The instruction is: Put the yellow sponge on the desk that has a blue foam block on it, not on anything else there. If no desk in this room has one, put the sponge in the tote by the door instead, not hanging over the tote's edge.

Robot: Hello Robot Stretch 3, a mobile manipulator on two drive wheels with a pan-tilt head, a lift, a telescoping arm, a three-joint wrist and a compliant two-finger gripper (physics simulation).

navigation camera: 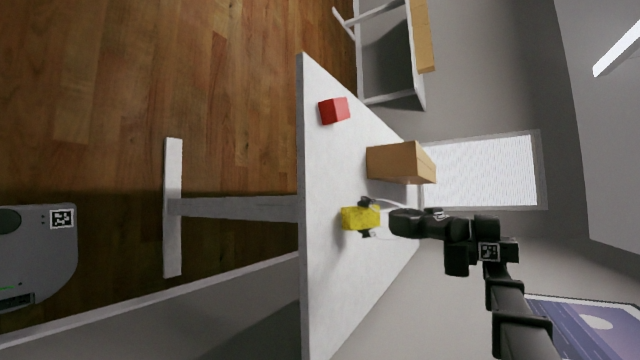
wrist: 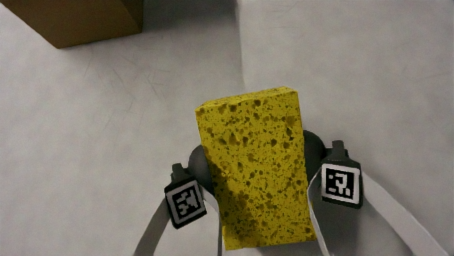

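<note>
The yellow sponge (navigation camera: 354, 218) (wrist: 256, 172) is held between the two fingertips of my gripper (navigation camera: 367, 218) (wrist: 254, 156), which is shut on it. The sponge is over the white desk (navigation camera: 322, 185) (wrist: 100, 115), its long side pointing down towards the top in the navigation view. A shadow lies close beside it; whether its lower end touches the desk I cannot tell. A red block (navigation camera: 334, 110) lies on the same desk, towards its far end in the navigation view. A blue foam block and the tote do not show in either view.
A cardboard box (navigation camera: 392, 162) (wrist: 100, 22) stands on the desk beside the sponge. Another white desk (navigation camera: 419, 90) with cardboard boxes (navigation camera: 423, 40) stands beyond. A window (navigation camera: 480, 172) and a framed picture (navigation camera: 595, 322) are on the walls. My base (navigation camera: 42, 250) is at the left.
</note>
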